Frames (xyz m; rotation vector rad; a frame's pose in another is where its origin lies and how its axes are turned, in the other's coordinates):
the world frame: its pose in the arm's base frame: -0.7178 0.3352 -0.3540 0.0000 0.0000 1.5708
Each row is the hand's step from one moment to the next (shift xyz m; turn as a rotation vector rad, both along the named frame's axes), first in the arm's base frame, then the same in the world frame.
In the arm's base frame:
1: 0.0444 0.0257 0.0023 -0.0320 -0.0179 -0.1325
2: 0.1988 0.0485 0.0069 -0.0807 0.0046 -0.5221
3: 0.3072 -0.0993 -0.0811 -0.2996 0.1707 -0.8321
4: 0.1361 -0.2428 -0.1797 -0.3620 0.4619 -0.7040
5: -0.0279 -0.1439 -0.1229 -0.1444 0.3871 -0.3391
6: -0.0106 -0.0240 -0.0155 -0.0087 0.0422 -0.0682
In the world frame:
1: 0.0257 -0.0444 0.0023 -0.0179 0.0320 -0.1325
2: 0.0485 -0.1988 0.0069 0.0046 0.0807 -0.5221
3: -0.0993 -0.3072 -0.0811 0.1707 0.2996 -0.8321
4: -0.2428 -0.1361 -0.1797 0.4619 0.3620 -0.7040
5: -0.1439 0.0279 -0.1229 0.3871 0.1444 -0.3391
6: -0.0240 0.0106 -0.0155 0.0422 0.0087 -0.0682

